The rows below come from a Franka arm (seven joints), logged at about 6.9 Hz.
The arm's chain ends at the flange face. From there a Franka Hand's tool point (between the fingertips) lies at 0.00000 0.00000 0.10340 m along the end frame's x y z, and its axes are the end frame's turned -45 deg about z.
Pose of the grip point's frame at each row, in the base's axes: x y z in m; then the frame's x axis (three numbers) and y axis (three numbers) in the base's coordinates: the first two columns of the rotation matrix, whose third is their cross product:
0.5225, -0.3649, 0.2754, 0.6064, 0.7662, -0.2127, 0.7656, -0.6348, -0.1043
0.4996, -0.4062, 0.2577, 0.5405, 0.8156, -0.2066, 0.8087, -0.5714, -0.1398
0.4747, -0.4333, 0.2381, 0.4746, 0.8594, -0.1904, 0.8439, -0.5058, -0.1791
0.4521, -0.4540, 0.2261, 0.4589, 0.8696, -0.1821, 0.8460, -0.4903, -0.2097
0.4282, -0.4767, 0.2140, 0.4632, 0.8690, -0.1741, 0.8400, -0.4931, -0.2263
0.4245, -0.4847, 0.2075, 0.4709, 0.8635, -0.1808, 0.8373, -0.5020, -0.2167
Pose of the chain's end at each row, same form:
0.5447, -0.3546, 0.3759, 0.9702, 0.0929, -0.2242, 0.1126, -0.9907, 0.0767
0.5236, -0.3967, 0.3578, 0.9540, 0.1727, -0.2449, 0.1896, -0.9808, 0.0472
0.5006, -0.4255, 0.3379, 0.9323, 0.2500, -0.2613, 0.2611, -0.9653, 0.0080
0.4802, -0.4480, 0.3254, 0.9227, 0.2682, -0.2770, 0.2737, -0.9616, -0.0195
0.4574, -0.4724, 0.3131, 0.9215, 0.2658, -0.2831, 0.2664, -0.9632, -0.0369
0.4532, -0.4796, 0.3067, 0.9250, 0.2556, -0.2811, 0.2591, -0.9656, -0.0254

